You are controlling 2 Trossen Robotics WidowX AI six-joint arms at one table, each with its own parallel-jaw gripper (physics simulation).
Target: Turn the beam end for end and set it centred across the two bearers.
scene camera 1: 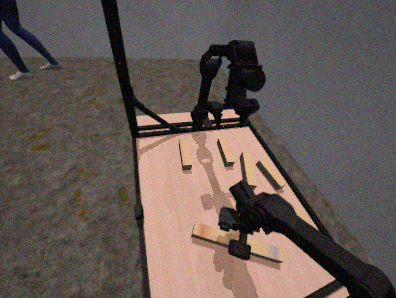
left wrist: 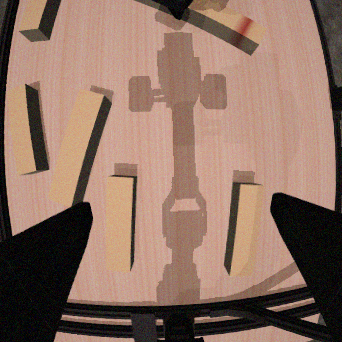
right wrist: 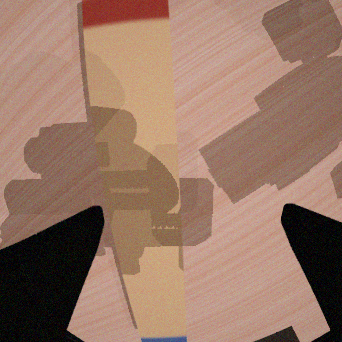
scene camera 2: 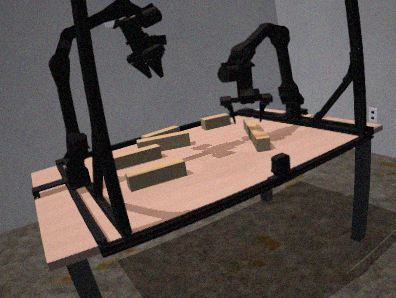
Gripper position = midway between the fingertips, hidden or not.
Note:
The left gripper (scene camera 2: 156, 77) is open, with nothing in its grasp. The right gripper (scene camera 1: 234, 229) is open, with nothing in its grasp. Also in view: a beam (scene camera 1: 200, 231).
The beam shows as well in the left wrist view (left wrist: 240, 31) and in the right wrist view (right wrist: 128, 61). The left gripper shows as well in scene camera 1 (scene camera 1: 229, 128) and in the left wrist view (left wrist: 182, 206). The right gripper shows as well in the right wrist view (right wrist: 194, 214) and in scene camera 2 (scene camera 2: 247, 123).

